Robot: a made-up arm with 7 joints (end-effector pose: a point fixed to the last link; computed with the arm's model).
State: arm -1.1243 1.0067 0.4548 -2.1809 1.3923 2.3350 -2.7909
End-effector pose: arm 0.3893 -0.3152 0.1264 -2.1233 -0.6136 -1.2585
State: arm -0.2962 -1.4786 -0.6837 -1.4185 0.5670 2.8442 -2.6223
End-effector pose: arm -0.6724 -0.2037 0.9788 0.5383 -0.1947 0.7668
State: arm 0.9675 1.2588 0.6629 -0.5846 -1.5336 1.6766 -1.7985
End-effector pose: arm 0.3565 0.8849 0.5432 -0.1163 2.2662 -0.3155
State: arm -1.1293 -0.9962 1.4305 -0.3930 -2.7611 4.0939 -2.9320
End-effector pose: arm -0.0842 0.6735 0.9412 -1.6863 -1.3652 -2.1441
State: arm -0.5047 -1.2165 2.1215 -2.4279 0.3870 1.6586 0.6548
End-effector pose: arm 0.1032 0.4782 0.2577 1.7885 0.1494 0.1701
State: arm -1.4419 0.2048 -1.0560 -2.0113 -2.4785 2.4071 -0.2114
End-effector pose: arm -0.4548 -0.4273 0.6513 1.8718 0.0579 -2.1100
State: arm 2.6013 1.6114 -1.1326 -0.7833 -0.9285 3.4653 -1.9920
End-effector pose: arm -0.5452 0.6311 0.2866 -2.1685 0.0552 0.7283
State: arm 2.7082 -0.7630 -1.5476 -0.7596 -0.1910 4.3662 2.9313
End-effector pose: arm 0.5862 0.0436 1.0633 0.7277 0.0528 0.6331
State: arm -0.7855 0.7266 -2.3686 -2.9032 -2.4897 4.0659 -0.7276
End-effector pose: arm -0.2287 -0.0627 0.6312 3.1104 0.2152 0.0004
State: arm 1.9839 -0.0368 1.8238 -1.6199 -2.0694 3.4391 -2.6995
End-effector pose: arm -0.3871 -0.4100 0.9295 -0.6233 -2.0573 1.6396
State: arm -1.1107 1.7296 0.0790 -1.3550 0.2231 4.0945 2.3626
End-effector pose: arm 0.2605 -0.4656 -0.0502 0.7198 2.2637 -1.0699
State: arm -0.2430 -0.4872 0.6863 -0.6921 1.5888 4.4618 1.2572
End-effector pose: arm -0.1037 0.1927 1.2769 0.8726 0.5633 -0.1531
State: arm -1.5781 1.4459 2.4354 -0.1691 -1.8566 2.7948 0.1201
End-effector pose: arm 0.0136 -0.8610 0.7541 1.1320 -1.6564 1.8262
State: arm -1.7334 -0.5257 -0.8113 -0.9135 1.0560 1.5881 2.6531
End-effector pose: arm -0.3263 0.1707 1.3664 1.0564 1.1350 -0.9678
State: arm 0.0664 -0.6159 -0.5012 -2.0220 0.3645 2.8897 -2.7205
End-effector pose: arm 0.2638 -0.3067 1.0874 1.0355 1.3623 0.6283
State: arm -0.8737 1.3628 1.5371 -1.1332 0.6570 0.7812 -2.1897
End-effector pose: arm 0.8405 -0.1304 0.6606 0.3733 -1.3543 -1.2235
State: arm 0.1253 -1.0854 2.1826 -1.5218 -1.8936 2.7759 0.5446
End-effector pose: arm -0.6702 0.3688 0.3797 -1.2248 1.8365 1.8586
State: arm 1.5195 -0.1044 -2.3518 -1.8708 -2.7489 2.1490 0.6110
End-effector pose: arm 0.4396 -0.4867 0.7483 0.9777 0.3910 -0.1264
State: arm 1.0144 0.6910 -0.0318 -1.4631 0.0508 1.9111 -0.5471
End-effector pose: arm 0.4687 0.7128 0.5451 2.2489 2.1198 -0.3760
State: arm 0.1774 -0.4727 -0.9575 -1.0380 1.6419 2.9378 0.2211
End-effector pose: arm -0.0585 -0.4529 1.2387 -0.0332 0.8257 -1.6913
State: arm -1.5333 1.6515 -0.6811 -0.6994 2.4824 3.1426 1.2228
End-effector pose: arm -0.2512 -0.7512 0.1826 1.9124 1.5986 -1.2191
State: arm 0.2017 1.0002 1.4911 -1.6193 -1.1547 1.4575 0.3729
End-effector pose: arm 0.2773 0.7270 0.7045 2.2119 1.8553 0.0517
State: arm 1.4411 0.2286 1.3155 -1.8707 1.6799 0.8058 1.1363
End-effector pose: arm -0.6060 0.2615 0.8099 0.4556 1.1076 -1.4155
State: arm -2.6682 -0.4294 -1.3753 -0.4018 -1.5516 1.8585 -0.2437
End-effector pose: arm 0.1872 0.3448 1.3779 -1.7851 -1.3824 -1.9228
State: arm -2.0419 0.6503 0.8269 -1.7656 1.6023 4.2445 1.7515
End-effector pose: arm 0.0676 -0.6469 0.6067 2.4165 1.2028 -1.1672
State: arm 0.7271 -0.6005 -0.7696 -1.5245 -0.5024 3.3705 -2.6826
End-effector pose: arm 0.2511 -0.2508 1.2222 0.2400 0.8517 0.2397
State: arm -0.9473 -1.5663 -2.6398 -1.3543 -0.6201 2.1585 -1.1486
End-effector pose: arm -0.6250 0.3349 -0.0022 -1.2484 2.5522 -0.7968
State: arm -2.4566 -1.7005 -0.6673 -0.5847 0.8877 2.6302 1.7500
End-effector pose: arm 0.5664 0.7328 0.5698 0.5541 0.9198 2.7409
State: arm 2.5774 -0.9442 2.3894 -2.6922 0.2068 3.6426 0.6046
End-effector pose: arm 0.0410 -0.4011 0.2975 1.5052 -1.9237 0.0680
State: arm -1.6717 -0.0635 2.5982 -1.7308 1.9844 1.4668 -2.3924
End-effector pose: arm 0.3958 0.5606 0.8741 0.0042 -1.2511 -1.1015
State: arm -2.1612 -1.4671 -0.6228 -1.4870 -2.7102 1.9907 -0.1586
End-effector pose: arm -0.0540 0.5711 1.0870 -0.7516 -1.5831 -1.8656
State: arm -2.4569 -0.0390 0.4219 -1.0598 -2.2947 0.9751 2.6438
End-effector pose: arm -0.2358 -0.4223 1.2873 -1.3961 0.1138 0.4939
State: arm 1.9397 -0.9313 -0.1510 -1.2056 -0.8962 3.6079 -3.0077
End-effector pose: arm 0.1082 -0.2436 1.2826 -0.0481 -0.2477 1.1309
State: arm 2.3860 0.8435 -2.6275 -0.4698 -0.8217 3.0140 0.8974
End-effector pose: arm -0.3149 0.4939 1.1946 -0.2020 0.4678 2.8349
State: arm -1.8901 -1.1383 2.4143 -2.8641 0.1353 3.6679 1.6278
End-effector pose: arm 0.2978 0.0525 0.2613 2.3513 -1.1608 0.8768
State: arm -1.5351 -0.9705 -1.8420 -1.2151 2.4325 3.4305 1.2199
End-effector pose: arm -0.4983 0.5651 0.6832 1.3301 -1.6510 -1.3455
